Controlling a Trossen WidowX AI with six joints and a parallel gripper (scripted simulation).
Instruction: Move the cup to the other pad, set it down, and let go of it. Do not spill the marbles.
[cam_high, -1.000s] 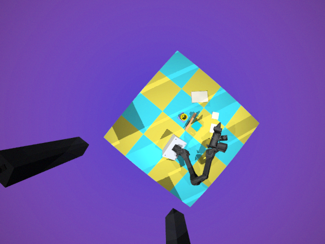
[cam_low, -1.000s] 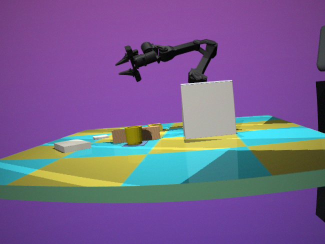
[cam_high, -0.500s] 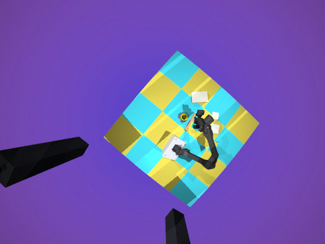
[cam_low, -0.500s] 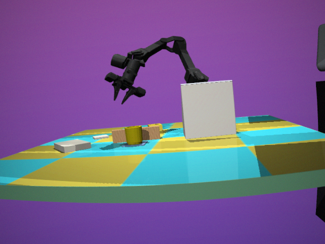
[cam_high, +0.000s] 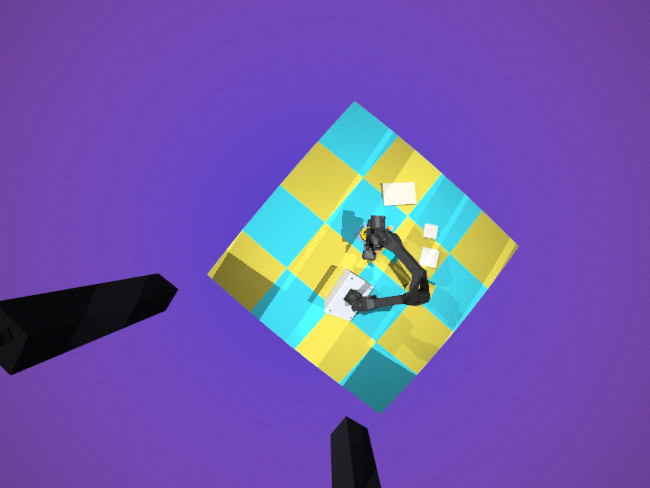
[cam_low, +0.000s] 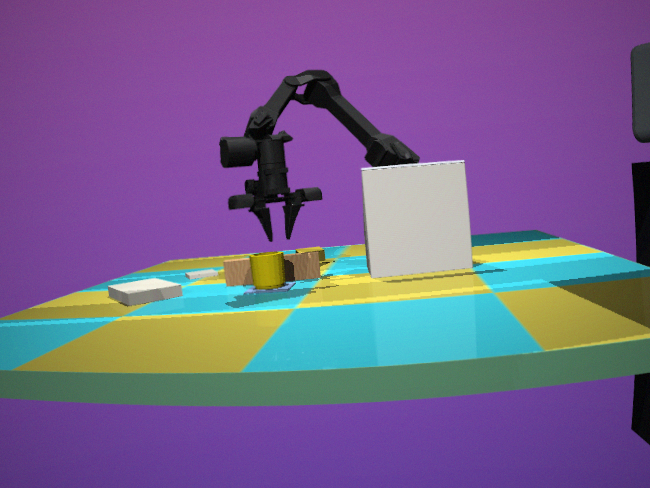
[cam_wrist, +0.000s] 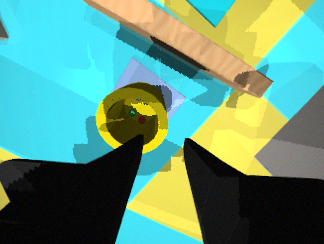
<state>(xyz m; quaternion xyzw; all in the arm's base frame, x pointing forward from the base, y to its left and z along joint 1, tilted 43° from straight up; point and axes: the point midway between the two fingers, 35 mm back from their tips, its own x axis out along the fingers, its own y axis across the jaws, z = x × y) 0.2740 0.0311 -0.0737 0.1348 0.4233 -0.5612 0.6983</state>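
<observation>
My gripper tip is 2 cm short of the yellow cup, 1 cm to the right of it and 6 cm above it. The rest, counted from my gripper tip: long wooden block 3 cm ahead, 8 cm to the right, 8 cm below; green marble 4 cm ahead, 3 cm to the left, 8 cm below; pad 3 cm ahead, 1 cm to the left, 10 cm below.
</observation>
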